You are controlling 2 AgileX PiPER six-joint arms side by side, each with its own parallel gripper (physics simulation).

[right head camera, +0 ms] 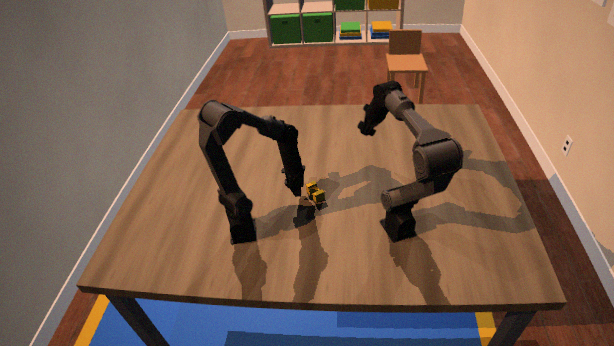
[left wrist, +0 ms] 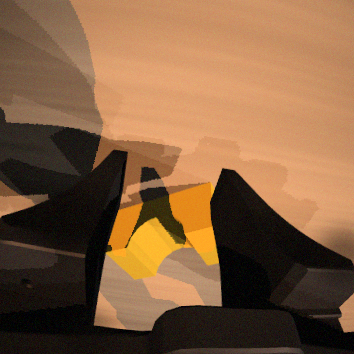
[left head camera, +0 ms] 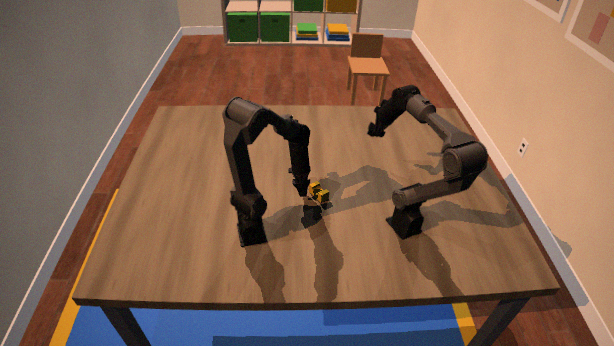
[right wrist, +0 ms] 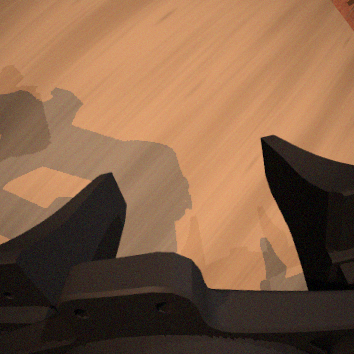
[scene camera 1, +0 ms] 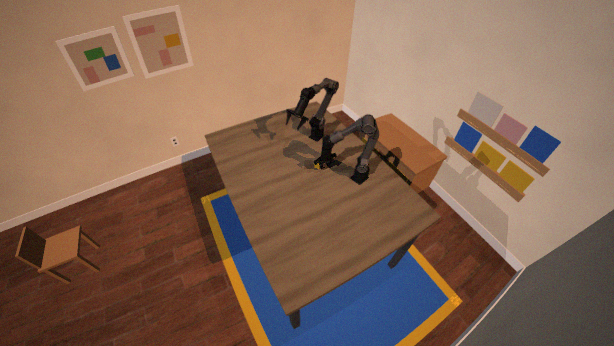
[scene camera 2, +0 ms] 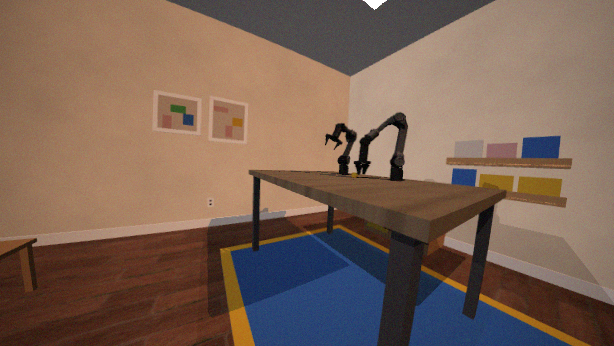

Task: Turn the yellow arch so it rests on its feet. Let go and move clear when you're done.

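Note:
The yellow arch (left head camera: 324,195) (right head camera: 319,196) (scene camera 1: 317,166) (scene camera 2: 354,175) (left wrist: 155,245) lies on its back on the table, its two feet pointing up and the hollow between them. My left gripper (left head camera: 302,194) (right head camera: 297,194) (left wrist: 171,177) points down beside the arch, at its left in the head views, with fingertips close to the table. Its fingers stand apart; in the left wrist view the arch shows between and behind them, partly hidden by the fingers. My right gripper (left head camera: 376,132) (right head camera: 366,131) (right wrist: 188,173) is open and empty, raised above the table, away from the arch.
The wooden table (left head camera: 175,200) (right head camera: 175,200) (scene camera 1: 300,225) bears both arms. Shadows of the arms cross the table around the arch. A chair (left head camera: 368,65) (right head camera: 406,62) and a shelf unit with green bins stand beyond the table's far edge.

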